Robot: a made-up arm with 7 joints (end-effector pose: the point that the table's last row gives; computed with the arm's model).
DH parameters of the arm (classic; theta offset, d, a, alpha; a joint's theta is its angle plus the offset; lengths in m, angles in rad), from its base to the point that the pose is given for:
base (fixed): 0 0 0 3.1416
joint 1: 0 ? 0 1.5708
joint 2: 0 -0.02 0 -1.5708
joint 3: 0 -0.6 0 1.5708
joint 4: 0 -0.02 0 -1.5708
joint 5: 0 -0.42 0 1.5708
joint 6: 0 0 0 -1.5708
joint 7: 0 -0.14 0 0
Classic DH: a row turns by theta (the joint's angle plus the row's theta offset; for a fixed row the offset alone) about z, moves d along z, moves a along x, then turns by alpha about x.
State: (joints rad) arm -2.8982 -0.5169 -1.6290 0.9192 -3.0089 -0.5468 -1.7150
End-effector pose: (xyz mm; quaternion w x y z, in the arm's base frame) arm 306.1 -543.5 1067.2 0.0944 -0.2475 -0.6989 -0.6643
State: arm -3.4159 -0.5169 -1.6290 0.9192 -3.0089 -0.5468 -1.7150
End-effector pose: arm 535.0 -320.8 1067.2 0.2613 -0.0604 -0.7390 -0.6180
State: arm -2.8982 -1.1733 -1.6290 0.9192 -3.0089 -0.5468 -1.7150
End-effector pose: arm 668.3 -633.4 648.6 0.3272 -0.4348 -0.5805 -0.6057
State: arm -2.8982 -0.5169 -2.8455 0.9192 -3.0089 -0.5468 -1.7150
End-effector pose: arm 756.2 -338.5 847.0 0.4278 0.2152 -0.5209 -0.7067
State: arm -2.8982 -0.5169 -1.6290 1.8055 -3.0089 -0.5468 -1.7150
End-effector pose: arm 76.1 -522.6 661.5 0.0101 0.2933 0.3413 0.8930
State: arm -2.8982 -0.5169 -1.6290 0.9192 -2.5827 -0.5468 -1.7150
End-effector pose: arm 286.5 -533.9 1088.9 0.1401 -0.4390 -0.6592 -0.5943
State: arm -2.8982 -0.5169 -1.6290 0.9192 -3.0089 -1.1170 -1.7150
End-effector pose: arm 265.9 -519.1 1004.1 0.0066 0.2907 0.4896 0.8220
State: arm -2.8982 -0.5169 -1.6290 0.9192 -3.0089 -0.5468 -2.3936
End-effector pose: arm 306.1 -543.5 1067.2 0.1321 0.0008 0.7415 0.6579
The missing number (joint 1, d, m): -0.31
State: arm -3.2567 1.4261 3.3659 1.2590 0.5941 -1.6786 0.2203
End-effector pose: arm -768.9 -90.3 780.7 0.0238 0.5754 -0.3361 0.7452
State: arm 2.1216 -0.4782 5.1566 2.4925 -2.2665 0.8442 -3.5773
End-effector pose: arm 293.3 -161.0 562.7 0.0234 0.5128 -0.2981 -0.8047
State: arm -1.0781 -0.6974 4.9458 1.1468 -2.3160 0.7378 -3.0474
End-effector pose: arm -623.9 -252.8 1015.9 0.2059 0.5825 0.5643 0.5476
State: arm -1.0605 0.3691 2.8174 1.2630 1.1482 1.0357 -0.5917
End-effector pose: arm -59.5 -210.4 1144.7 0.6157 -0.0679 0.7464 0.2434
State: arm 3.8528 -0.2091 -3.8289 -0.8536 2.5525 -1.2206 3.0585
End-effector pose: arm -106.6 -62.8 1330.5 0.1613 0.9325 0.2063 -0.2488
